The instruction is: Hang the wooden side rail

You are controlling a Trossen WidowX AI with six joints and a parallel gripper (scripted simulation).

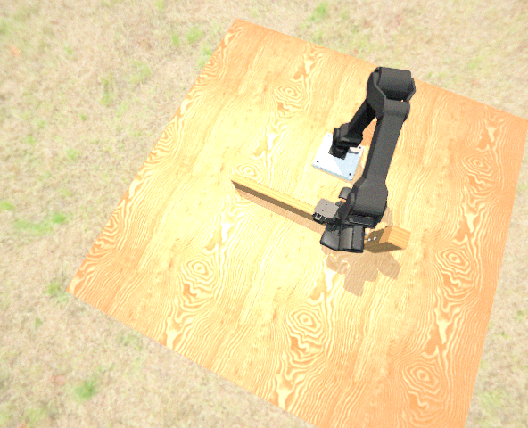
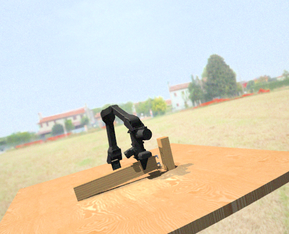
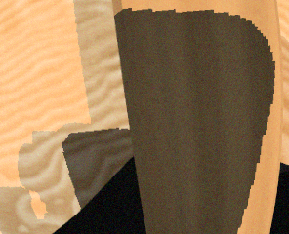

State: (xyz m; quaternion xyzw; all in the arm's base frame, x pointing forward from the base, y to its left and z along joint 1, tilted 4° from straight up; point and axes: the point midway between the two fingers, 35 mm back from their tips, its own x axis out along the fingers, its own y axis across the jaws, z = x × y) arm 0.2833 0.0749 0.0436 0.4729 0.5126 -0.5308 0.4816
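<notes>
The headboard post lies 140 mm to the left of my gripper tip and 40 mm above it.
</notes>
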